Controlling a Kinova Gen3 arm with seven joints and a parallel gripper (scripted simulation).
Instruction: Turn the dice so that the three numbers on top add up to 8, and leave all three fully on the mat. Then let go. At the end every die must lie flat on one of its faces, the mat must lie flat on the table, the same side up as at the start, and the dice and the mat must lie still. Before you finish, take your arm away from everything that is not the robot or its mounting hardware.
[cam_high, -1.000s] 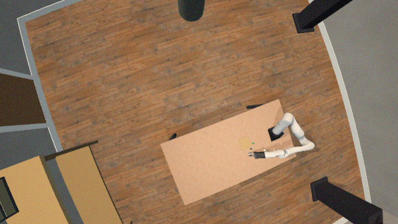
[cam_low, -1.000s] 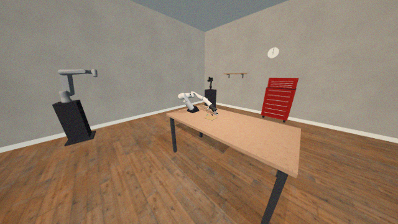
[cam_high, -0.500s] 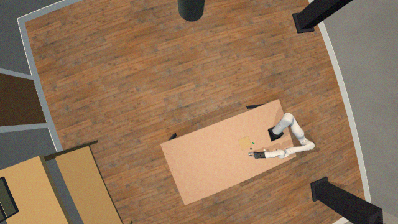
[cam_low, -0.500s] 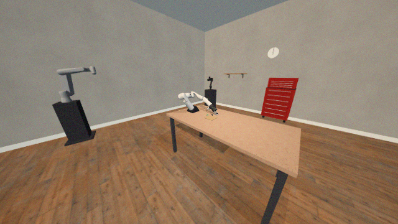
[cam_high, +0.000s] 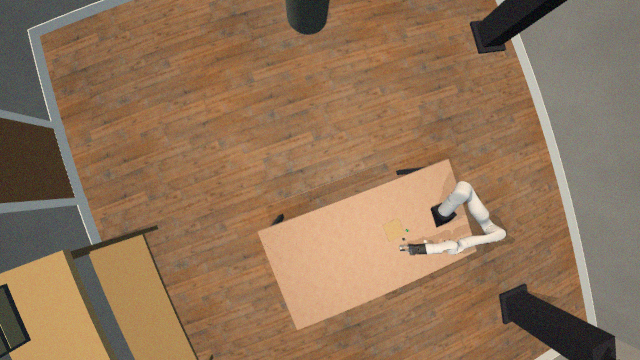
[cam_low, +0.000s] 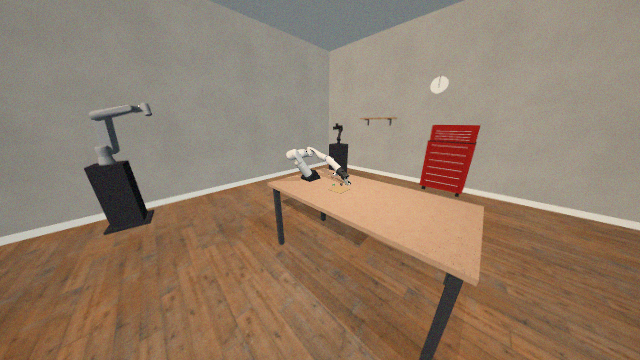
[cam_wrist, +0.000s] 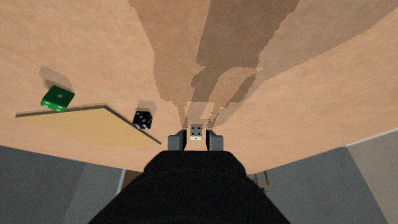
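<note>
Right now the white die is 1 cm ahead of my hand and 1 cm below it. The rest, counted from my hand: black die: 3 cm behind, 6 cm to the right, 1 cm below; then green die: 7 cm behind, 12 cm to the right, 1 cm below; then tan mat: 3 cm ahead, 15 cm to the right, 2 cm below.
</note>
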